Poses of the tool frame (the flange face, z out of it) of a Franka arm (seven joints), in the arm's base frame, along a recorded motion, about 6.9 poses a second.
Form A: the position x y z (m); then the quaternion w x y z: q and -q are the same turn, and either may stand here.
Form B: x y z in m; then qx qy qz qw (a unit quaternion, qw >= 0). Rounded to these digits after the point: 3 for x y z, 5 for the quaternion.
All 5 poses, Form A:
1: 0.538 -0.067 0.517 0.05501 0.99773 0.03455 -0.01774
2: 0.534 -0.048 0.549 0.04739 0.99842 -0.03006 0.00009
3: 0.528 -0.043 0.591 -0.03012 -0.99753 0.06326 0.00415
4: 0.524 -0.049 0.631 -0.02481 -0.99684 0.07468 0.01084
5: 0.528 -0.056 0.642 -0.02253 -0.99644 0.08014 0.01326
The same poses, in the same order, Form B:
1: 0.538 -0.067 0.517 0.99773 0.03455 -0.01774 0.05501
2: 0.534 -0.048 0.549 0.99842 -0.03006 0.00009 0.04739
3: 0.528 -0.043 0.591 0.99753 -0.06326 -0.00415 0.03012
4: 0.524 -0.049 0.631 0.99684 -0.07468 -0.01084 0.02481
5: 0.528 -0.056 0.642 0.99644 -0.08014 -0.01326 0.02253
